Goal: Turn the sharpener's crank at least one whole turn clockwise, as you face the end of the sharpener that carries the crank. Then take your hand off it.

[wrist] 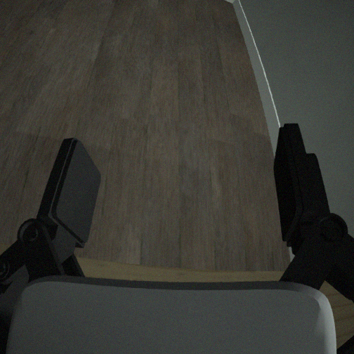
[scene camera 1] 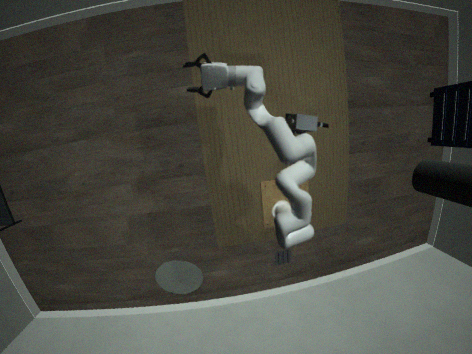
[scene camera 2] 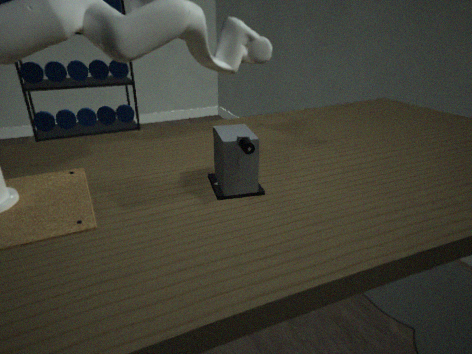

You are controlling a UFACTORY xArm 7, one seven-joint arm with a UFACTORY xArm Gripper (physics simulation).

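Note:
The sharpener is a grey box upright on a black base on the table. Its crank, with a black knob, is on the end facing scene camera 2, and the knob stands near the top of that end. My gripper is open with nothing between its fingers. It is at the far side of the table from the crank, over the table's left edge in the scene camera 1 view, well apart from the sharpener. The sharpener does not show in the wrist view.
The arm passes close beside the sharpener in the scene camera 1 view and is above the table. Its base stands on a tan board. A rack with blue round things stands beyond the table.

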